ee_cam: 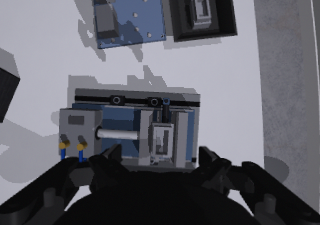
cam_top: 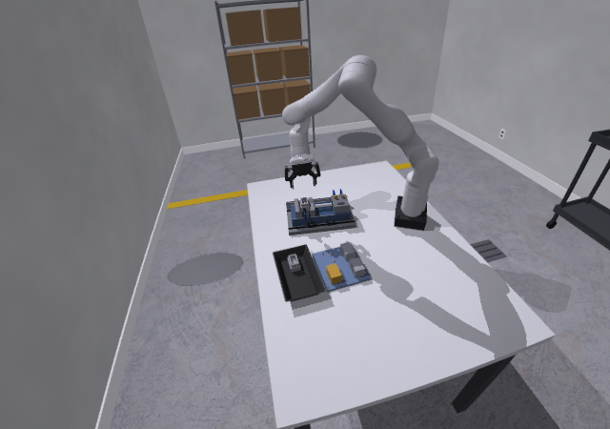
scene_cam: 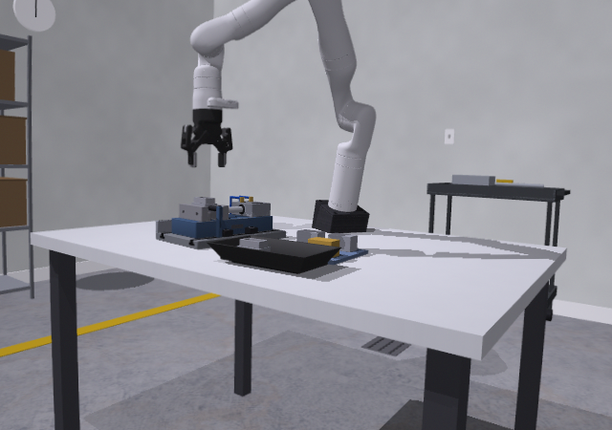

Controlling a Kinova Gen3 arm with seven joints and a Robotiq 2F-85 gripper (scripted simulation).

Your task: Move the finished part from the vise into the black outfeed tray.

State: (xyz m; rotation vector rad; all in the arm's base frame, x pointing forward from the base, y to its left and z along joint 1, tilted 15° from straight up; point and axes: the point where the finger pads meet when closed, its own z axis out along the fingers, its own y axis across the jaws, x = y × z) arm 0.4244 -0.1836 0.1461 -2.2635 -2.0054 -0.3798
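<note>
Now: the blue vise 70 mm behind my hand and 160 mm below it. The rest, counted from my hand: yellow block: 20 mm behind, 350 mm to the left, 170 mm below; blue fixture plate: 60 mm behind, 300 mm to the left, 200 mm below.
</note>
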